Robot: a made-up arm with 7 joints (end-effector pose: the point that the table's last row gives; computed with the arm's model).
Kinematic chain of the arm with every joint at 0, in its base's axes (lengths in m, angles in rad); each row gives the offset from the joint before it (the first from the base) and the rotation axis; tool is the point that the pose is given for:
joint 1: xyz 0 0 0.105 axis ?
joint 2: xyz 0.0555 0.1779 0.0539 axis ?
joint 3: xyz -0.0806 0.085 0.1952 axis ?
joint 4: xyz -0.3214 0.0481 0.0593 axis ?
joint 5: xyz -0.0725 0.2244 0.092 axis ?
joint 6: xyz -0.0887 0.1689 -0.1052 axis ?
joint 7: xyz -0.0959 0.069 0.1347 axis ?
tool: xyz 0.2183 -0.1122 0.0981
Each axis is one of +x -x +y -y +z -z.
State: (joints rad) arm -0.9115 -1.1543 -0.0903 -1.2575 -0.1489 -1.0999 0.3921
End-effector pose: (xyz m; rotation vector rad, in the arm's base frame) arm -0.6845 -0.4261 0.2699 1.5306 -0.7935 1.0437
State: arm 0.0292 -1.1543 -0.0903 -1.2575 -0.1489 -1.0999 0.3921
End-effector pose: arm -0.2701 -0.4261 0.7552 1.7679 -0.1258 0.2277
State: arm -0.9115 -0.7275 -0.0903 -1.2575 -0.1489 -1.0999 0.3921
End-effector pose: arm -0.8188 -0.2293 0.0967 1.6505 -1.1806 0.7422
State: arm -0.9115 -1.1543 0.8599 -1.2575 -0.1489 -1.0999 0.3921
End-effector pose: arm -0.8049 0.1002 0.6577 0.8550 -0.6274 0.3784
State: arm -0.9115 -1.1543 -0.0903 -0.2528 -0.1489 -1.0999 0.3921
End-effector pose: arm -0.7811 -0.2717 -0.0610 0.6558 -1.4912 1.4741
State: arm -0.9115 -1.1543 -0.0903 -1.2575 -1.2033 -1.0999 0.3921
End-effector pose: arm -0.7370 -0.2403 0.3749 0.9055 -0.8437 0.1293
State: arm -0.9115 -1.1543 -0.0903 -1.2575 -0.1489 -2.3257 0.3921
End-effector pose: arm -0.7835 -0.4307 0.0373 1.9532 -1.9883 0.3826
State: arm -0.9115 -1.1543 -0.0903 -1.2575 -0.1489 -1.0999 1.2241
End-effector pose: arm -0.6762 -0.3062 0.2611 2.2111 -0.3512 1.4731
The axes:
joint 1: +y
joint 2: -z
joint 3: +y
joint 4: -x
joint 5: +z
joint 6: +y
joint 7: +x

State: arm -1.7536 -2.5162 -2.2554 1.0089 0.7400 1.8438 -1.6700
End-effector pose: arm -0.0292 0.3534 -0.5468 1.9945 2.1389 0.6601
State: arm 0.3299 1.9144 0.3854 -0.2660 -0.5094 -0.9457 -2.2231
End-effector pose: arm 0.9921 0.1721 0.5561 1.2707 -2.1484 1.1830
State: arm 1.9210 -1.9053 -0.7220 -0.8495 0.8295 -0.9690 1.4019
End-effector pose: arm 0.1231 -0.5495 -0.0124 -1.7624 0.6892 0.6089
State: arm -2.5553 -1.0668 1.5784 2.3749 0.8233 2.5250 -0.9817
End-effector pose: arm -0.7559 -0.0432 -0.4116 -1.0289 -1.6032 1.8896
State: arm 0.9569 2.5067 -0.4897 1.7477 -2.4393 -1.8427 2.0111
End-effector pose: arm 0.2519 0.1198 -0.1272 2.1879 -2.0668 -0.7915
